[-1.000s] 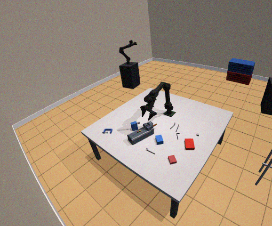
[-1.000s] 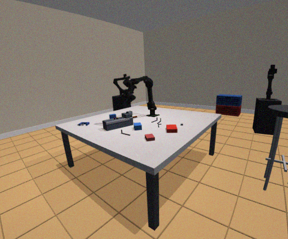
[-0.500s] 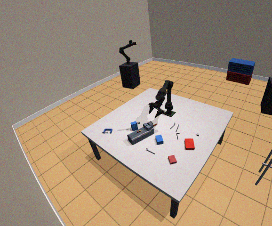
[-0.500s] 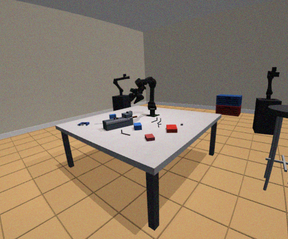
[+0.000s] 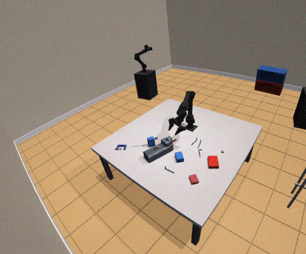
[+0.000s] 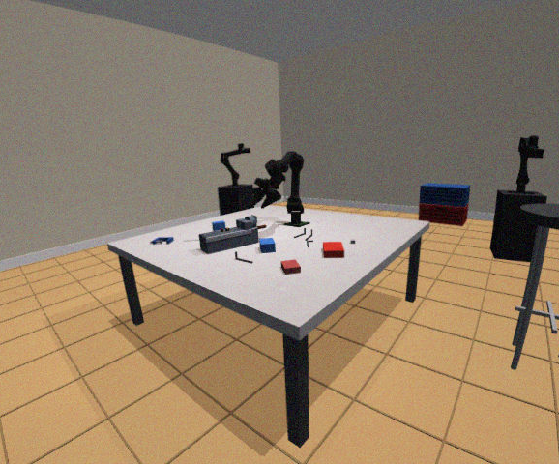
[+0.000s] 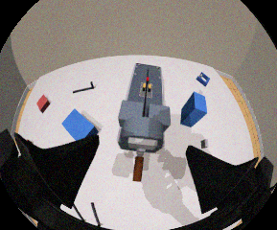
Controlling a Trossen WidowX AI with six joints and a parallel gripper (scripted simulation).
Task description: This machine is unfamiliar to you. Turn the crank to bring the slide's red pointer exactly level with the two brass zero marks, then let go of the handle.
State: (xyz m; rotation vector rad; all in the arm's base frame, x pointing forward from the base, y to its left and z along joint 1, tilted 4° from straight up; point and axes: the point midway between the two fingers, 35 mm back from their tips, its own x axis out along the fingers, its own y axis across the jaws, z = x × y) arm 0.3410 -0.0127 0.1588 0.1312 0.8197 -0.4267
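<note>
Now: gripper tip 10 cm above the brown crank handle, 2 cm past it and 1 cm to the right of it. Also, from my gripper tip: red pointer 17 cm ahead, 8 cm to the right, 8 cm below.
</note>
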